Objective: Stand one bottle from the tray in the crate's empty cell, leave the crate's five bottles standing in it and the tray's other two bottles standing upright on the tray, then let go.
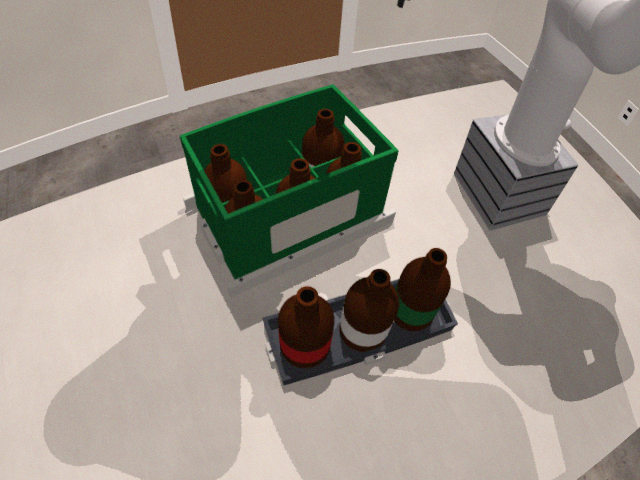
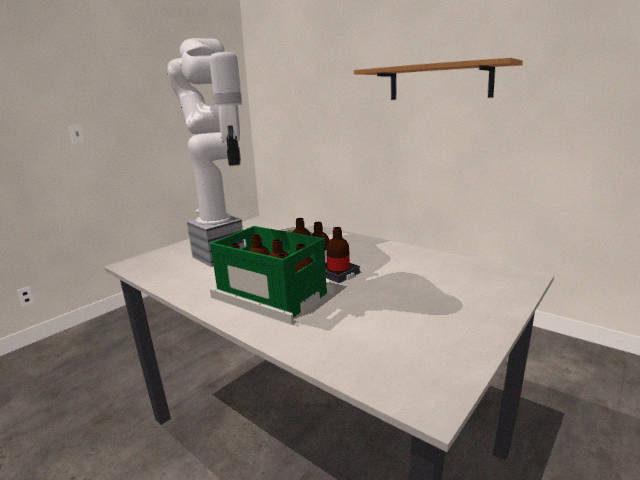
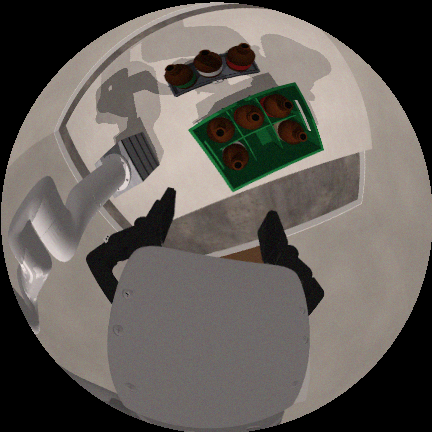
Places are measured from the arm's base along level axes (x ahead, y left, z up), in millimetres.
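Pixels of known places: gripper, between the fingertips: (image 2: 234,163) (image 3: 220,211); arm's base, origin of its link: (image 1: 526,141) (image 2: 214,220) (image 3: 115,171).
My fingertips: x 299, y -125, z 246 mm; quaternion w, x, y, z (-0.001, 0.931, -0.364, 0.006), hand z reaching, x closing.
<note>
For each thing: its middle in the pictures, then the offset to it from my fingertips.
- green crate, middle of its body: (image 1: 287,180) (image 3: 256,129) (image 2: 269,268) 104 mm ahead, 5 mm right, 304 mm down
- dark tray, middle of its body: (image 1: 362,325) (image 3: 210,68) (image 2: 319,263) 99 mm ahead, 242 mm left, 378 mm down
- red-banded, middle of its body: (image 1: 306,323) (image 3: 240,55) (image 2: 337,250) 187 mm ahead, 229 mm left, 309 mm down
- white-banded, middle of its body: (image 1: 371,306) (image 3: 207,61) (image 2: 319,244) 97 mm ahead, 246 mm left, 309 mm down
- green-banded, middle of its body: (image 1: 423,285) (image 3: 178,74) (image 2: 301,239) 13 mm ahead, 252 mm left, 309 mm down
A green crate (image 1: 374,180) (image 2: 305,284) (image 3: 233,189) holds five brown bottles standing in its cells. Its empty cell (image 3: 262,146) is the middle one of the row farther from the tray. A dark tray (image 1: 413,335) (image 2: 343,275) (image 3: 235,76) holds three upright brown bottles in a row: red-banded (image 1: 305,330) (image 2: 338,253) (image 3: 241,57), white-banded (image 1: 368,310) (image 2: 318,236) (image 3: 207,63) and green-banded (image 1: 423,284) (image 2: 299,227) (image 3: 180,76). My gripper (image 2: 234,161) (image 3: 220,211) is open and empty, high above the table and apart from the crate and bottles.
The arm's base stands on a grey striped block (image 1: 516,191) (image 2: 201,245) (image 3: 140,155) beside the crate. Light rails run along the crate's foot. A wooden shelf (image 2: 439,67) is on the wall. The tray stands a short gap from the crate's labelled side.
</note>
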